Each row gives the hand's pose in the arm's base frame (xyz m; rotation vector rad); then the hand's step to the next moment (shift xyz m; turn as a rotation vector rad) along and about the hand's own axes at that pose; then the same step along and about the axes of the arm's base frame.
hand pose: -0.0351 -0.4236 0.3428 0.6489 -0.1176 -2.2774
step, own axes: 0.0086 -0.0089 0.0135 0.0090 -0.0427 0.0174
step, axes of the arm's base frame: -0.0174 -0.0011 0.0057 -0.0413 0.0223 -0.0003
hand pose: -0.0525 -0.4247 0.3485 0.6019 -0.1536 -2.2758
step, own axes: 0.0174 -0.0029 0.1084 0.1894 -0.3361 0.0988
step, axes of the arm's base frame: -0.0629 -0.0182 0.0882 -0.3784 0.0945 -0.0804
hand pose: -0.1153 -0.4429 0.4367 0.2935 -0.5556 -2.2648
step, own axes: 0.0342 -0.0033 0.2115 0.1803 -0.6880 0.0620
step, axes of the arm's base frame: -0.1041 0.0401 0.1829 -0.5820 0.3041 -0.2802
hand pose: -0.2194 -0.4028 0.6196 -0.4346 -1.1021 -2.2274
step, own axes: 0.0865 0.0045 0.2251 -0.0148 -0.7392 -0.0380
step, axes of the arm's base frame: -0.0578 0.1454 0.1835 -0.4691 0.3214 -0.4741
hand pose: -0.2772 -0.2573 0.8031 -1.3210 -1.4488 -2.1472
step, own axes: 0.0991 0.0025 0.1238 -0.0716 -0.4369 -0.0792
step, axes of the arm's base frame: 0.0131 0.1290 0.0913 -0.2727 0.1255 -0.3349
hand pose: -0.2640 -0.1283 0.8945 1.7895 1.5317 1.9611
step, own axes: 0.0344 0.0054 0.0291 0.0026 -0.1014 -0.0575
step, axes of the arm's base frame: 0.0148 0.0363 0.0228 -0.1000 0.0180 -0.0571
